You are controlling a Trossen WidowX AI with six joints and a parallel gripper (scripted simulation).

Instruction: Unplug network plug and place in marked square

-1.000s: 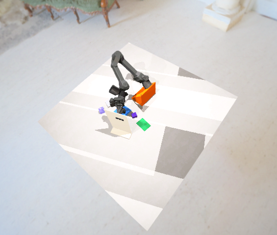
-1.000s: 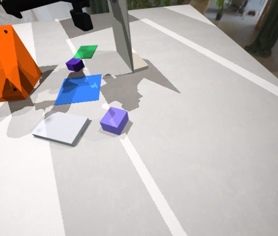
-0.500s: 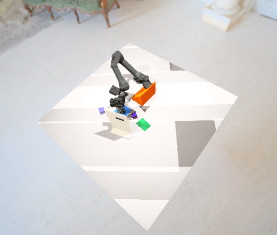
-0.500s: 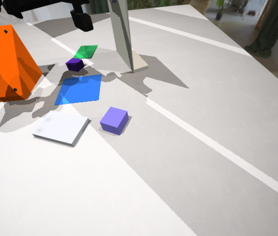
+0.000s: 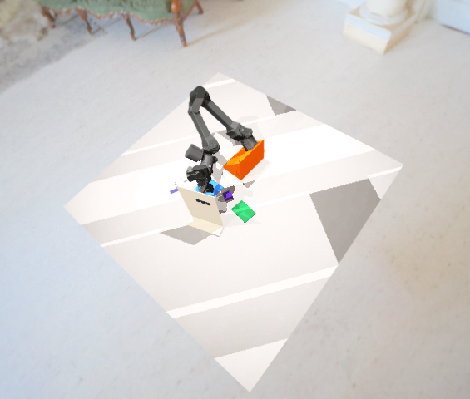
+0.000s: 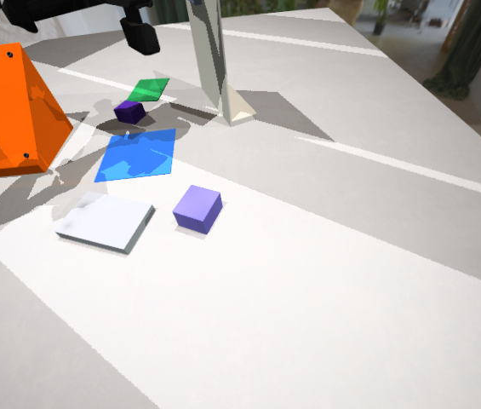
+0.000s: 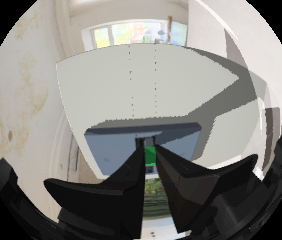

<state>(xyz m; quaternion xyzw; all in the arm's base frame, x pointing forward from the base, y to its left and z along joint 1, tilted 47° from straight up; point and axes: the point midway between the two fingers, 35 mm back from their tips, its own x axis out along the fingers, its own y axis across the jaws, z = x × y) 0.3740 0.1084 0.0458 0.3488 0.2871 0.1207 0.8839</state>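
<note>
Right now my gripper tip is 220 mm above the blue square, 130 mm to the left of it and 110 mm past it. From my gripper tip the other things lie so: upright panel (90 mm below, 20 mm to the left, 20 mm ahead); then network plug (right at my gripper tip); then flat green square (220 mm below, 140 mm behind, 100 mm to the left).
</note>
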